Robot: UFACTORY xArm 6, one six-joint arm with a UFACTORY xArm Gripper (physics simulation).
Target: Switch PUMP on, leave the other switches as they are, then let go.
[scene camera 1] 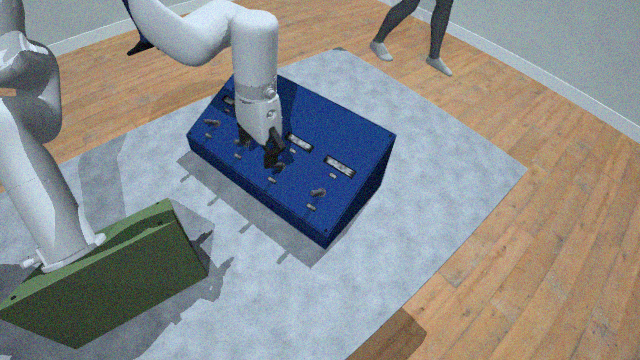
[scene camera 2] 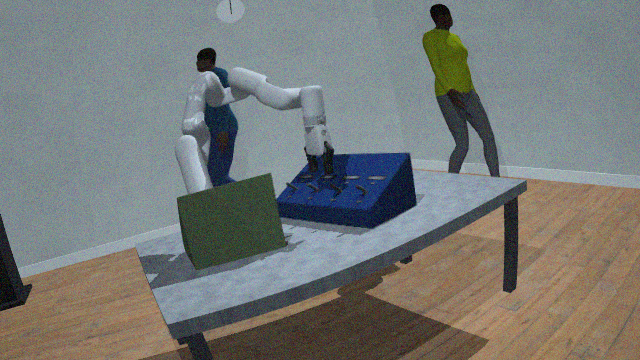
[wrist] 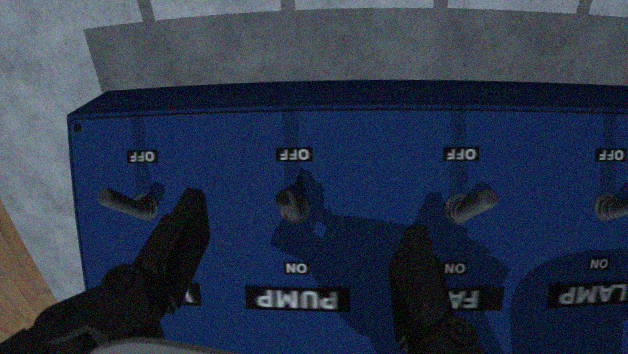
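Pixels of known places: gripper, fingertip midpoint: (scene camera 1: pixel 258 152) (scene camera 2: pixel 321 173) (wrist: pixel 303 230); arm's base, link origin: (scene camera 1: pixel 75 254) (scene camera 2: pixel 208 213).
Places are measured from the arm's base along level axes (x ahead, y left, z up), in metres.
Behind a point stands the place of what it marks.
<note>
The blue switch box (scene camera 1: pixel 345 117) {x 0.633, y -0.081, z 0.041 m} (scene camera 2: pixel 395 200) {x 0.559, y -0.224, z -0.085 m} (wrist: pixel 200 135) {x 0.428, y -0.125, z -0.069 m} has a sloping panel with a row of grey levers. In the wrist view the PUMP lever (wrist: pixel 293 204) {x 0.432, y -0.048, z -0.010 m} stands between its OFF label (wrist: pixel 294 154) {x 0.429, y -0.053, z -0.062 m} and ON label (wrist: pixel 296 268) {x 0.504, y -0.040, z -0.022 m}, tip leaning slightly toward OFF. The VALVE lever (wrist: pixel 127 203) {x 0.462, y -0.163, z -0.021 m} and FAN lever (wrist: pixel 471 205) {x 0.421, y 0.062, z -0.018 m} flank it and lean similarly toward OFF; the LAMP lever (wrist: pixel 607 206) {x 0.420, y 0.182, z -0.037 m} is partly cut off. My gripper (scene camera 1: pixel 257 151) {x 0.409, y -0.041, z 0.034 m} (scene camera 2: pixel 320 171) {x 0.409, y -0.041, z 0.034 m} (wrist: pixel 303 230) {x 0.409, y -0.041, z 0.034 m} is open and empty, pointing down over the panel, with its fingers on either side of the PUMP lever in the wrist view.
A green block-like stand (scene camera 1: pixel 115 280) {x 0.050, y -0.113, z 0.018 m} (scene camera 2: pixel 230 220) {x 0.035, y -0.111, z -0.015 m} is beside the box, at the arm's base, on the grey table (scene camera 1: pixel 450 165) {x 0.904, y -0.292, z -0.139 m} (scene camera 2: pixel 360 245) {x 0.317, y -0.335, z -0.139 m}. One person (scene camera 2: pixel 452 65) stands behind the table at the right, another (scene camera 2: pixel 220 120) behind the arm.
</note>
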